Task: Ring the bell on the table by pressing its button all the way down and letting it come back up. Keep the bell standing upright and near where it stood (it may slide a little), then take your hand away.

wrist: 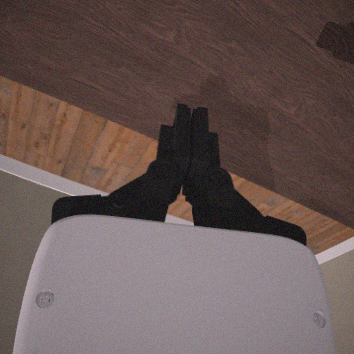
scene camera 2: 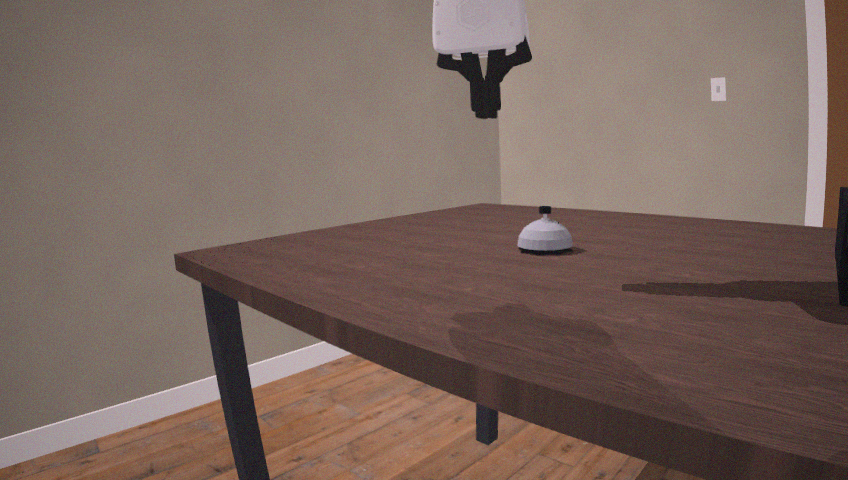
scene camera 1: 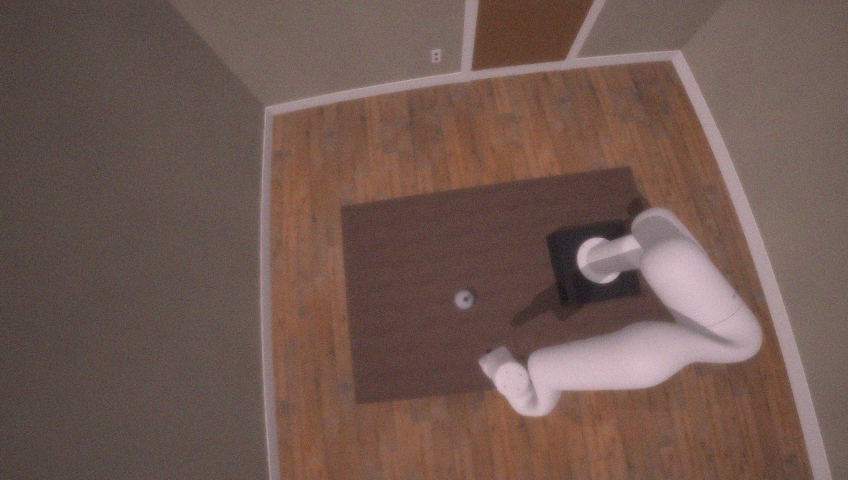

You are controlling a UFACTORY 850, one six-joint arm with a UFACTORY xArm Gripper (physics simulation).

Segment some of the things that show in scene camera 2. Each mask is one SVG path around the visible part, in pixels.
My gripper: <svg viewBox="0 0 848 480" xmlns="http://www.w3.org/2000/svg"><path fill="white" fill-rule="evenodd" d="M434 0L433 46L435 51L439 53L437 66L446 70L458 71L470 82L471 109L475 112L476 118L497 118L497 110L501 110L500 83L503 81L504 76L512 67L532 60L529 48L529 27L525 1ZM488 57L484 80L479 58Z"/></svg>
A bell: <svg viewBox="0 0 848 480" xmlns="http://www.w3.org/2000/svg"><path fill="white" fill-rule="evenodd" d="M539 206L539 214L543 214L543 218L524 227L518 238L518 249L521 250L521 253L530 253L538 256L548 254L561 255L564 252L571 252L571 249L567 249L573 246L572 237L567 228L547 218L547 214L551 214L551 206Z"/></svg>
